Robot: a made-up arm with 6 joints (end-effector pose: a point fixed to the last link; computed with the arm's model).
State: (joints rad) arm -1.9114 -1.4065 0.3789 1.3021 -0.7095 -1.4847
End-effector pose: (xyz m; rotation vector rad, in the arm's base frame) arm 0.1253 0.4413 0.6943 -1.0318 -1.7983 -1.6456
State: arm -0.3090 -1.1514 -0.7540 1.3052 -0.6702 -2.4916
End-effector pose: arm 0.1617 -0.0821 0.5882 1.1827 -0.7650 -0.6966
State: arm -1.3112 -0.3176 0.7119 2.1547 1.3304 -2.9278
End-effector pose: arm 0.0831 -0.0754 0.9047 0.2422 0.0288 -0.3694
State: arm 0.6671 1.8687 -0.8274 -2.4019 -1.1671 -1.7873
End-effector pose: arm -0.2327 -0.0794 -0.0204 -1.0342 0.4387 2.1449
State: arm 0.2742 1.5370 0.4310 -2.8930 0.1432 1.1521
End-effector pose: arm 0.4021 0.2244 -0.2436 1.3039 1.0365 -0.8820
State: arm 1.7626 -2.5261 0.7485 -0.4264 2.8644 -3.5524
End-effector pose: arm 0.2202 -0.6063 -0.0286 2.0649 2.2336 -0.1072
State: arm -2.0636 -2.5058 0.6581 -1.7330 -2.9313 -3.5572
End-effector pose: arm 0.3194 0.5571 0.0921 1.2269 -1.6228 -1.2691
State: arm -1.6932 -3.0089 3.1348 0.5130 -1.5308 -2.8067
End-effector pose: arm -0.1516 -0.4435 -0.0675 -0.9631 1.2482 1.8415
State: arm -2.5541 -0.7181 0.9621 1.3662 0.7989 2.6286
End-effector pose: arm 0.2600 0.2001 0.8626 0.0862 -0.8188 -0.5036
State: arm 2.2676 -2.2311 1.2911 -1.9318 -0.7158 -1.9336
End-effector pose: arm 0.4145 -0.5561 -0.0434 0.7050 0.0926 -1.6932
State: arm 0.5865 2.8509 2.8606 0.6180 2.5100 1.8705
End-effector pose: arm 0.5173 0.2356 0.0240 -0.1529 -2.2343 -1.3781
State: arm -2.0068 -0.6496 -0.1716 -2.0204 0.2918 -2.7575
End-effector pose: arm -0.0947 -0.3170 0.5357 -1.0517 1.4481 -2.0288
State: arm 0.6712 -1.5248 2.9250 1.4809 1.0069 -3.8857
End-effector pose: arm -0.2079 -0.1778 -0.2921 1.4209 2.1748 -1.6657
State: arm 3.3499 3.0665 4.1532 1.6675 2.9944 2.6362
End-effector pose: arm -0.1440 -0.0413 0.4297 1.7365 0.6418 -1.0831
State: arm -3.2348 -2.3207 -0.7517 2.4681 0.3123 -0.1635
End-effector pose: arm 0.2440 -0.1096 0.5147 0.6561 -1.8018 0.5494
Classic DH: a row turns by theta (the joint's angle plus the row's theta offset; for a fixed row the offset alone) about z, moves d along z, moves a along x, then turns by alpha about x. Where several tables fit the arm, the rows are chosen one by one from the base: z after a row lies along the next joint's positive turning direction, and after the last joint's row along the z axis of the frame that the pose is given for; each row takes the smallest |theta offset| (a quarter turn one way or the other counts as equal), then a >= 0, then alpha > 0; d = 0 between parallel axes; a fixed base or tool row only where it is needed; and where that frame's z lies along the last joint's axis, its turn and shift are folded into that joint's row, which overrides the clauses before.
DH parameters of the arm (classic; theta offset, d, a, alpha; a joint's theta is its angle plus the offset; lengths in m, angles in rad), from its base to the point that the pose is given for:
joint 1: 0 0.1975 0 -1.5708
joint 2: -1.5708 0 0.2529 3.1416
joint 3: 0 0 0 -1.5708
joint 4: 0 -0.4894 0 1.5708
joint 5: 0 0.1105 0 -1.5708
joint 6: 1.5708 0 0 1.5708
tool (fixed): -1.5708 0 0 0

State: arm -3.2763 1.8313 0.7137 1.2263 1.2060 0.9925
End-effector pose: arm -0.5421 0.1111 -0.2621 -0.6128 1.5344 -1.6108
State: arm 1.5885 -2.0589 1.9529 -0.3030 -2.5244 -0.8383
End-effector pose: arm 0.1154 -0.5621 -0.2740 1.4495 -0.8389 1.8240
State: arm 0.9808 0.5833 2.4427 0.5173 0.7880 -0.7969
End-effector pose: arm 0.0507 -0.0970 0.8622 0.9548 -2.4641 1.0254
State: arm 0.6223 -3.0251 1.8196 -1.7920 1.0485 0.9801
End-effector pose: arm -0.0724 -0.0221 -0.5530 -0.4339 0.8816 -0.7803
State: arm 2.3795 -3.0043 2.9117 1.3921 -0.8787 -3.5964
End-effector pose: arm -0.3201 0.3326 -0.1272 1.2300 1.4174 0.6693
